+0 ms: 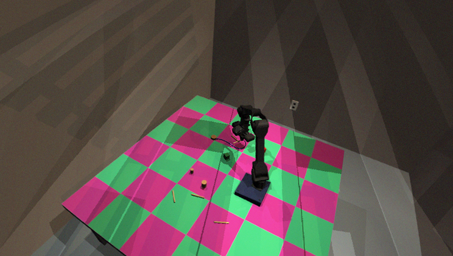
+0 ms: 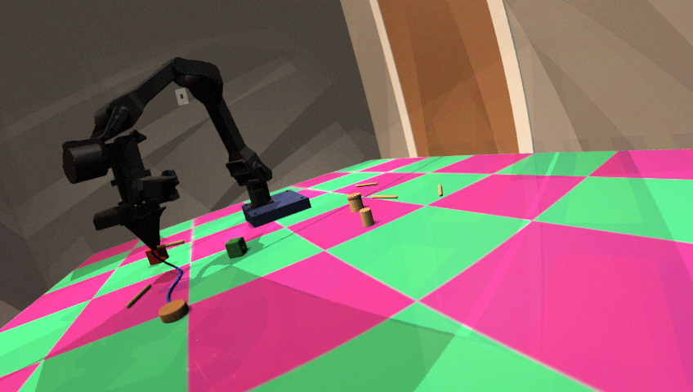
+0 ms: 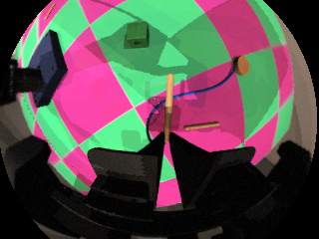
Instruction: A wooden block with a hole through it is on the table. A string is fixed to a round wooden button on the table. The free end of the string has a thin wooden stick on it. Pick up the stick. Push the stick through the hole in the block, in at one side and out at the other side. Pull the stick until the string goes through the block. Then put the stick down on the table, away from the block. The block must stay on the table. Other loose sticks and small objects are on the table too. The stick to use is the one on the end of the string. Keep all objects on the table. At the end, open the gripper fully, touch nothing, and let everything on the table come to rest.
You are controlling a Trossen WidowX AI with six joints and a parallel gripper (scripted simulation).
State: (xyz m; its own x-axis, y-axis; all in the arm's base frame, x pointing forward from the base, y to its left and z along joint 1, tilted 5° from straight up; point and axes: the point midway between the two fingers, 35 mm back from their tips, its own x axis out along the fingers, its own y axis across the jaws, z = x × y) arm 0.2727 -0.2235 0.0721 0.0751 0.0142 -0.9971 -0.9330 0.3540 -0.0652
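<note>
The green block lies 15 cm to the left of my gripper tip, 4 cm below it and 1 cm ahead of it. Round my gripper tip: red cube (14 cm behind, 6 cm to the right, 4 cm below); then round wooden button (19 cm ahead, 6 cm to the left, 5 cm below).
</note>
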